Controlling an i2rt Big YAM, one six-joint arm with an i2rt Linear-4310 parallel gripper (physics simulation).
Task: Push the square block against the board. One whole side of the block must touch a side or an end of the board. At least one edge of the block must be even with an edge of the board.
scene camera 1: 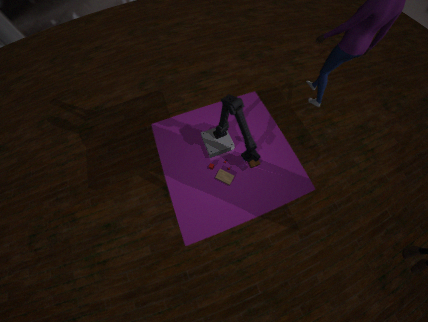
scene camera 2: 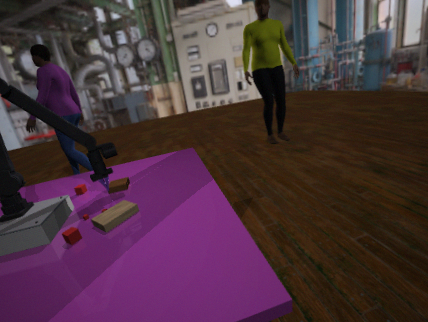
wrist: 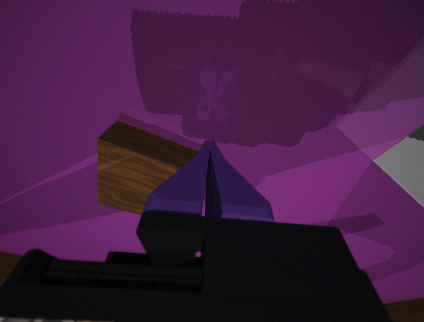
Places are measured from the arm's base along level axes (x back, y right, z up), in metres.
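Where they show: gripper, fingertip midpoint: point(scene camera 1: 245, 160) point(scene camera 2: 108, 190) point(wrist: 208, 146); arm's base, link origin: point(scene camera 1: 219, 133) point(scene camera 2: 18, 212).
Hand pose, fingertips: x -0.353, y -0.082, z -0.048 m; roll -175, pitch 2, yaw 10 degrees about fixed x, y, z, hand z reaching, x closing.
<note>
Things, the pixels of their top centre, and the offset from my fingertips.
- square block, top centre: point(wrist: 148, 192) point(scene camera 2: 118, 182) point(scene camera 1: 253, 161) dx -0.042, dy -0.074, dz +0.002 m
- board, top centre: point(scene camera 2: 114, 211) point(scene camera 1: 224, 176) dx -0.043, dy +0.246, dz +0.002 m
The square block point(scene camera 1: 254, 163) point(scene camera 2: 119, 185) point(wrist: 130, 175) is dark brown wood and lies flat on the purple table. The board point(scene camera 1: 224, 177) point(scene camera 2: 115, 216) is a lighter, longer piece lying flat; it does not show in the wrist view. A stretch of table separates block and board, so they do not touch. My gripper point(scene camera 2: 107, 189) point(wrist: 208, 146) is shut and empty, its purple fingertips low beside the block, on the side towards the robot base. In the wrist view the fingers hide the block's right part; I cannot tell whether they touch it.
The grey base plate point(scene camera 1: 213, 146) point(scene camera 2: 37, 231) point(wrist: 407, 162) stands behind the board. A red cube point(scene camera 1: 211, 166) point(scene camera 2: 72, 236) lies near the board. Another red cube point(scene camera 2: 80, 189) lies beyond the gripper. Two tiny red pieces point(scene camera 2: 86, 217) point(scene camera 2: 104, 211) lie between base and board.
</note>
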